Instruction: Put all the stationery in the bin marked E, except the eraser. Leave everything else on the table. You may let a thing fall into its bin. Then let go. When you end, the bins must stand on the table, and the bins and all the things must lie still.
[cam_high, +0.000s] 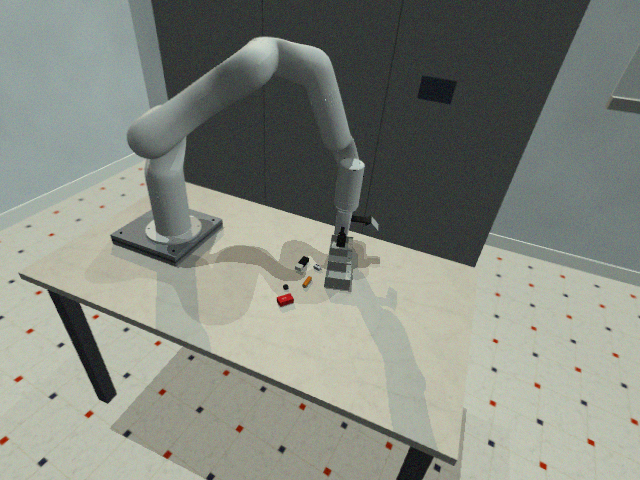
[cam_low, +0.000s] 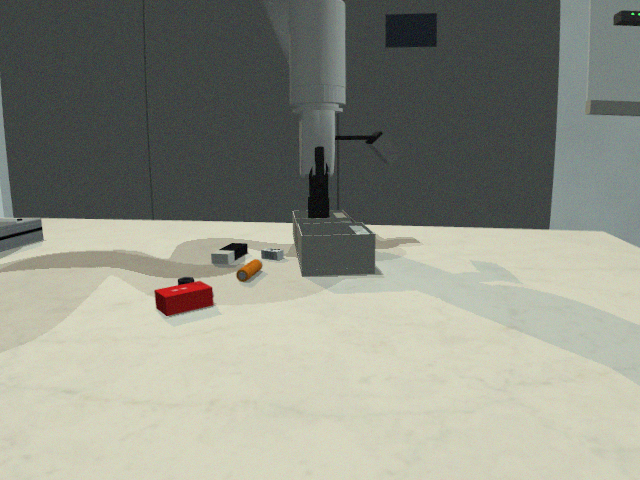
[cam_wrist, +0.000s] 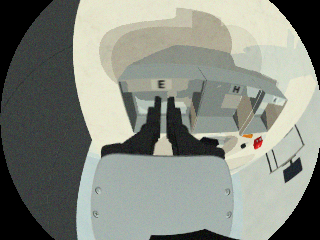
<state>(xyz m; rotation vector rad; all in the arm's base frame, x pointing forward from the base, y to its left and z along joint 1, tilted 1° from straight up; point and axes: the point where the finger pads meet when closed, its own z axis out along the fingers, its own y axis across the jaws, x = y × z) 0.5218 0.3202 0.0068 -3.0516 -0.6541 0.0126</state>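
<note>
Right now the grey block is 140 mm to the right of my hand, 40 mm below it and 10 mm behind it. Also, from my hand: black-and-white block 160 mm to the right, 60 mm behind, 40 mm below; bin block 70 mm to the right, 40 mm ahead, 20 mm below; orange cylinder 220 mm to the right, 40 mm below.
</note>
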